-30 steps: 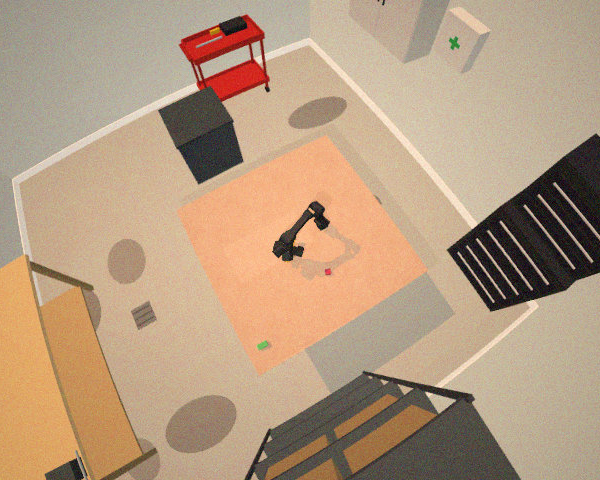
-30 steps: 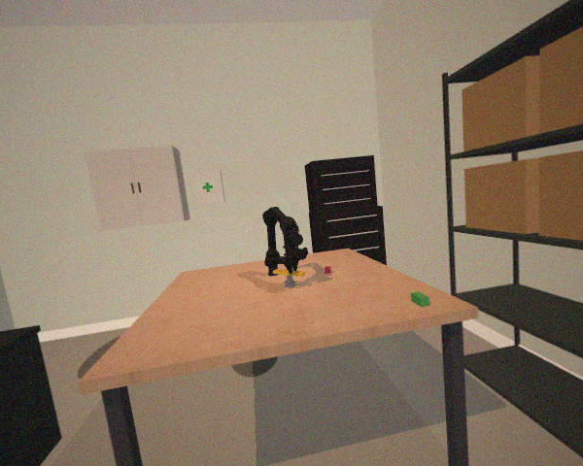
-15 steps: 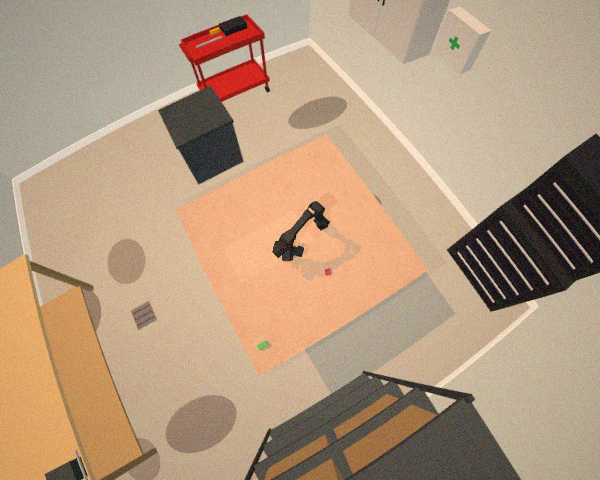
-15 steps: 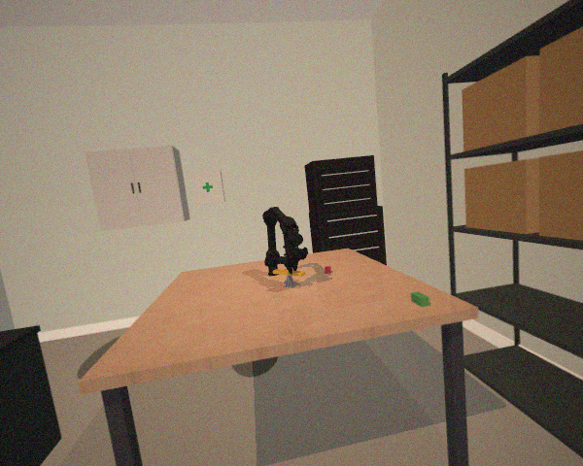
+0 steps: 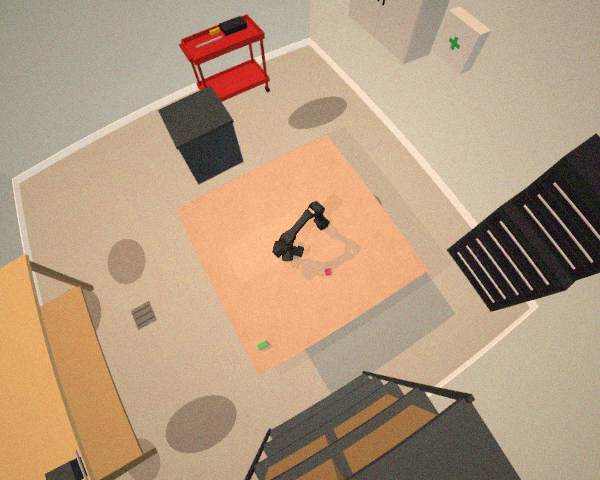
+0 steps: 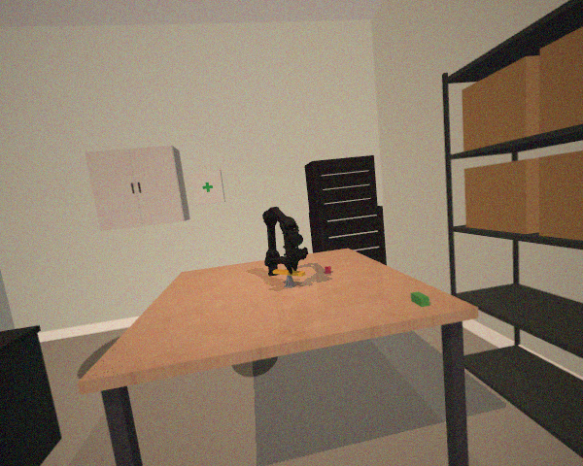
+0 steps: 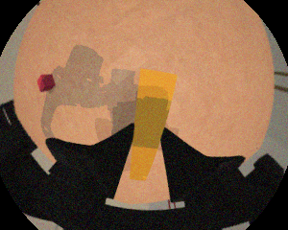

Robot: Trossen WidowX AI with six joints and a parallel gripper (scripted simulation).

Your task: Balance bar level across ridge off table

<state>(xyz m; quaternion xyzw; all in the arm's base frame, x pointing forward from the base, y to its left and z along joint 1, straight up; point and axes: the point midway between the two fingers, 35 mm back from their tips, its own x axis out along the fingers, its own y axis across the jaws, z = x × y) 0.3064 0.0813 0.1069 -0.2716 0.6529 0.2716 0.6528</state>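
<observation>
Right now my gripper tip is 2 cm past the yellow bar and 2 cm to the left of it. The rest, counted from my gripper tip: green block 43 cm ahead, 42 cm to the left, 6 cm below; then red block 16 cm behind, 23 cm to the left, 6 cm below.
</observation>
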